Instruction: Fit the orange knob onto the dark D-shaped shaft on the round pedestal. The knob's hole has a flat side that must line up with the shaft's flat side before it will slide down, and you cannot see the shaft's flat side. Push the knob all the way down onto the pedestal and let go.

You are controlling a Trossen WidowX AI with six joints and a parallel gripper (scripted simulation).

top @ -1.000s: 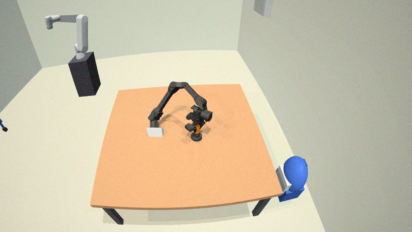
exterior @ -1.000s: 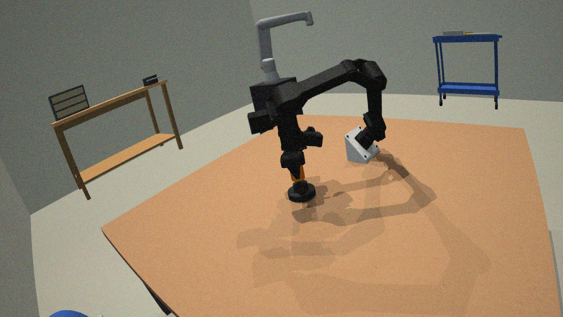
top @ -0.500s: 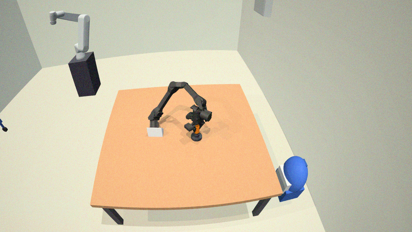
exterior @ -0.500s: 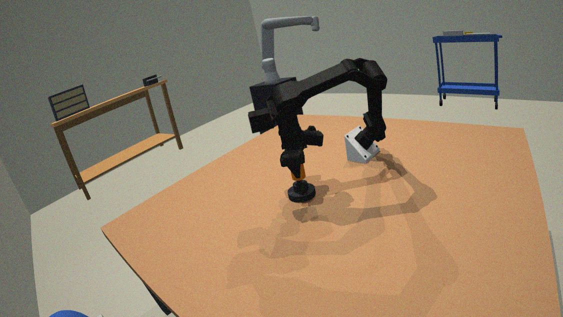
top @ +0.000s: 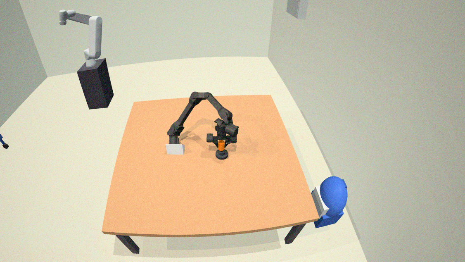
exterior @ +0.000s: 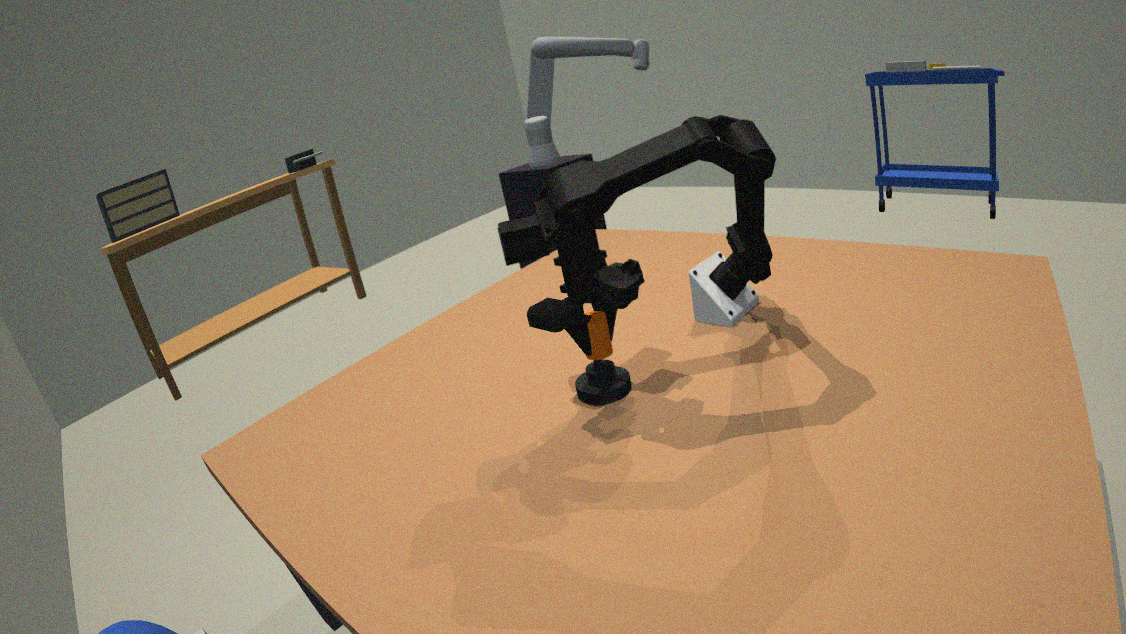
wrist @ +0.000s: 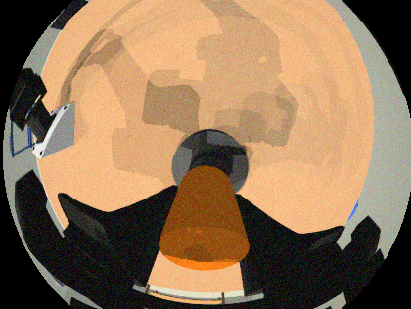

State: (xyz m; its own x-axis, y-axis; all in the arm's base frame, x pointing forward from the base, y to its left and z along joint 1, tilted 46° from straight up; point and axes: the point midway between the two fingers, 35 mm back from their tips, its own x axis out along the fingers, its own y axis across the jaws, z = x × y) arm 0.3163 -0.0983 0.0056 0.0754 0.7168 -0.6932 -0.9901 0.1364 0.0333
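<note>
The dark round pedestal lies 40 mm below my gripper tip. Also, from my gripper tip: orange knob (20 mm above).
</note>
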